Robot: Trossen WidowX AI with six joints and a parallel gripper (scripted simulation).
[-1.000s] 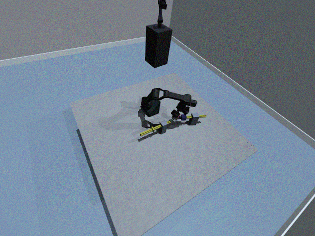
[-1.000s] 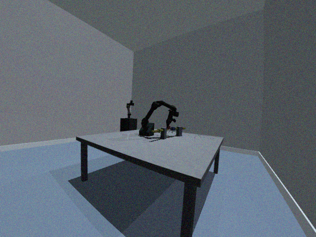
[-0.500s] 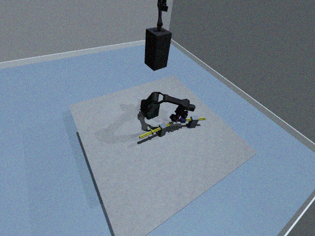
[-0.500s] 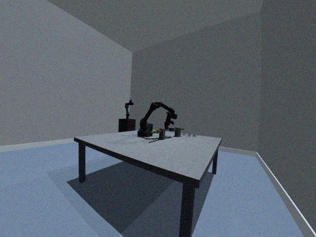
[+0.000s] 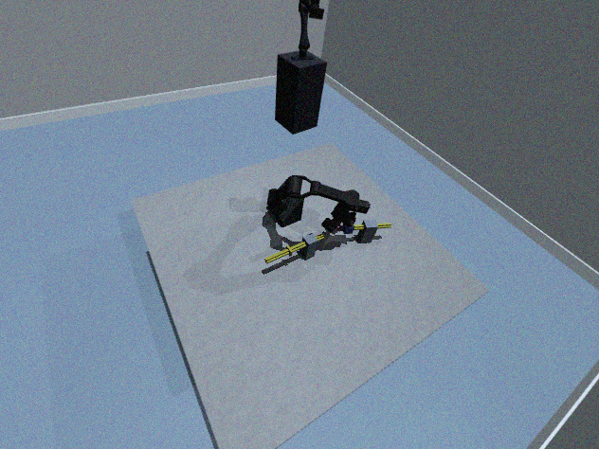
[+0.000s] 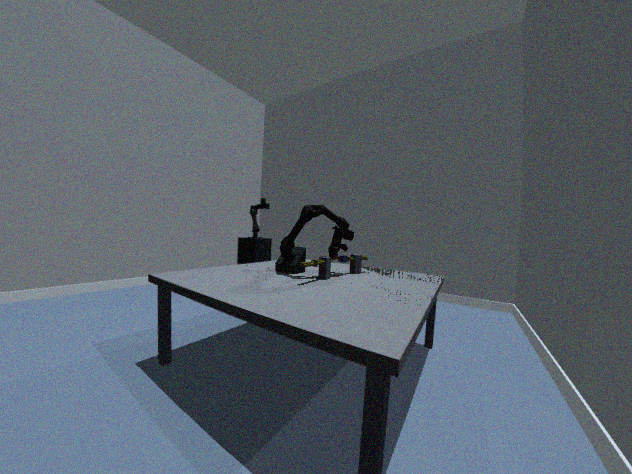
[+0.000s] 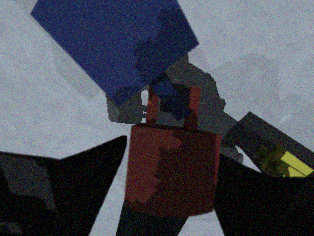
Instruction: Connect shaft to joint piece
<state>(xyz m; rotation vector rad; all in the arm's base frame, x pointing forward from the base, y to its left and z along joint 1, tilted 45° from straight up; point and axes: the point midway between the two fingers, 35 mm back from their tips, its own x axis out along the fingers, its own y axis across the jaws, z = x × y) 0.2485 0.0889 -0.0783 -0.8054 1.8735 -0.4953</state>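
The red square joint piece is 20 mm ahead of my gripper tip, 10 mm to the left of it and 30 mm above it.
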